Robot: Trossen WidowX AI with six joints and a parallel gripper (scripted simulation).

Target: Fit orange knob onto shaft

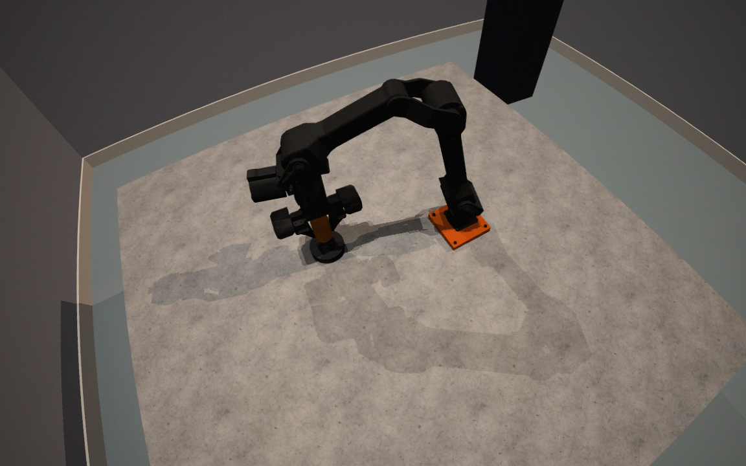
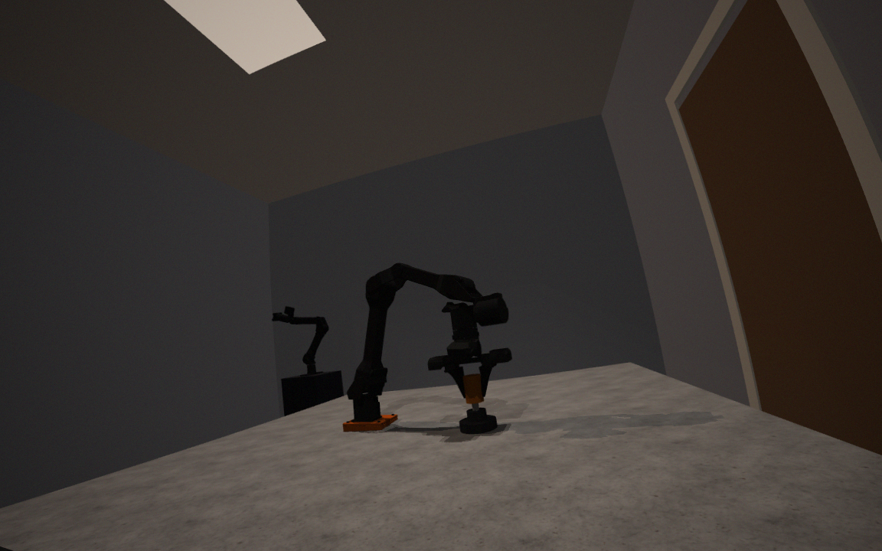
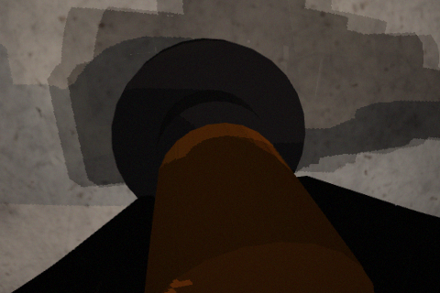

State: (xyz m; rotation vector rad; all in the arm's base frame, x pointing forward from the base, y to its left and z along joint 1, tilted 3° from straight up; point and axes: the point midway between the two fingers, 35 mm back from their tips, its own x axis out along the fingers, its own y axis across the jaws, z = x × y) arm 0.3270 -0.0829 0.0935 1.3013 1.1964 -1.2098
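Right now the orange knob is 30 mm above my gripper tip. From my gripper tip the other things lie so: round black pedestal: 40 mm below.
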